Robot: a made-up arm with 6 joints. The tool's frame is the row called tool. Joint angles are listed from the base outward.
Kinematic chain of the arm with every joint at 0, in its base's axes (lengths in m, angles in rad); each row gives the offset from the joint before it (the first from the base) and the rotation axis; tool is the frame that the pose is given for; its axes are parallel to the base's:
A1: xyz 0 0 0.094 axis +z
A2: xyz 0 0.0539 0 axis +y
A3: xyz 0 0 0.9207 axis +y
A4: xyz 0 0 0.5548 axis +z
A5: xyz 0 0 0 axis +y
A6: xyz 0 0 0.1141 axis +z
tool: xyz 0 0 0
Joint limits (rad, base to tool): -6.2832..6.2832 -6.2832..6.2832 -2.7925..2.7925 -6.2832..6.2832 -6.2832..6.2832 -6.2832..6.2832
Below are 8 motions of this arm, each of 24 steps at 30 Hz.
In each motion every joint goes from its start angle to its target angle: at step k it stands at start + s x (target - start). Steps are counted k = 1, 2, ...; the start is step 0. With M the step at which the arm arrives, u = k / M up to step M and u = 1 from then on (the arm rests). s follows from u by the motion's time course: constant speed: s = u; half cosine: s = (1 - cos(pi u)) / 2; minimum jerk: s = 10 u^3 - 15 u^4 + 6 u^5.
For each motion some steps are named. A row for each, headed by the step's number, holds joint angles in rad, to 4 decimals.
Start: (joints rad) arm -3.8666 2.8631 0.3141 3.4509 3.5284 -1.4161
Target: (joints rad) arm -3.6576 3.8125 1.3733 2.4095 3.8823 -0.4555
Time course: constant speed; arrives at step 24
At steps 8, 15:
8: -3.7969 3.1796 0.6672 3.1038 3.6464 -1.0959
15: -3.7360 3.4565 0.9761 2.8000 3.7496 -0.8157

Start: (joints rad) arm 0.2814 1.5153 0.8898 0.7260 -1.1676 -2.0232
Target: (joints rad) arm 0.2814 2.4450 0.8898 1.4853 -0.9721 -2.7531
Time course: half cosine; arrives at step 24
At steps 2, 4, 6, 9, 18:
2: 0.2814 1.5311 0.8898 0.7389 -1.1643 -2.0356
4: 0.2814 1.5776 0.8898 0.7769 -1.1545 -2.0721
6: 0.2814 1.6515 0.8898 0.8372 -1.1390 -2.1301
9: 0.2814 1.8023 0.8898 0.9604 -1.1073 -2.2485
18: 0.2814 2.3088 0.8898 1.3741 -1.0007 -2.6462

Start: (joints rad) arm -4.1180 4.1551 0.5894 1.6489 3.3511 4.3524
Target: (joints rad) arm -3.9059 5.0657 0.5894 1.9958 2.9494 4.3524
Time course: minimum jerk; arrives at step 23
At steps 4, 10, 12, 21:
4: -4.1096 4.1914 0.5894 1.6627 3.3351 4.3524
10: -4.0376 4.5003 0.5894 1.7804 3.1988 4.3524
12: -4.0033 4.6475 0.5894 1.8365 3.1339 4.3524
21: -3.9071 5.0605 0.5894 1.9938 2.9517 4.3524

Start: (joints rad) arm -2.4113 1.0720 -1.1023 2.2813 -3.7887 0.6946
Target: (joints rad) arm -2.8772 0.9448 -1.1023 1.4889 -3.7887 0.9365
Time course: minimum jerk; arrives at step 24
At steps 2, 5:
2: -2.4137 1.0714 -1.1023 2.2773 -3.7887 0.6958
5: -2.4414 1.0638 -1.1023 2.2302 -3.7887 0.7102

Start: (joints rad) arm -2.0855 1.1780 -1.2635 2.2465 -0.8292 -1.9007
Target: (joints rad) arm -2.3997 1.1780 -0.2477 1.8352 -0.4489 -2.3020
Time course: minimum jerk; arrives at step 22
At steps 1, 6, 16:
1: -2.0858 1.1780 -1.2626 2.2461 -0.8289 -1.9011
6: -2.1260 1.1780 -1.1325 2.1935 -0.7802 -1.9524
16: -2.3592 1.1780 -0.3787 1.8882 -0.4979 -2.2503

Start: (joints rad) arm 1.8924 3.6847 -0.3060 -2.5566 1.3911 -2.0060
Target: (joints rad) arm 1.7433 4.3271 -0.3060 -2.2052 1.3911 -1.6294
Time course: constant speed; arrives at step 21
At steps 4, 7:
4: 1.8640 3.8071 -0.3060 -2.4897 1.3911 -1.9343
7: 1.8427 3.8988 -0.3060 -2.4395 1.3911 -1.8805

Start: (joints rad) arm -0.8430 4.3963 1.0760 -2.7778 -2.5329 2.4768
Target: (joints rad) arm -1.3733 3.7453 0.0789 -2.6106 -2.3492 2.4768
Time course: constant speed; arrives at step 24
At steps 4, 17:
4: -0.9314 4.2878 0.9098 -2.7499 -2.5023 2.4768
17: -1.2186 3.9352 0.3697 -2.6594 -2.4028 2.4768

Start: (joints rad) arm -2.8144 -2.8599 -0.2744 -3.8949 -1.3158 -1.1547
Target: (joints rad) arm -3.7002 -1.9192 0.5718 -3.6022 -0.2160 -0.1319
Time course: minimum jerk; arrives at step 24
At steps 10, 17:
10: -3.1214 -2.5338 0.0189 -3.7934 -0.9346 -0.8002
17: -3.5654 -2.0624 0.4430 -3.6468 -0.3834 -0.2876

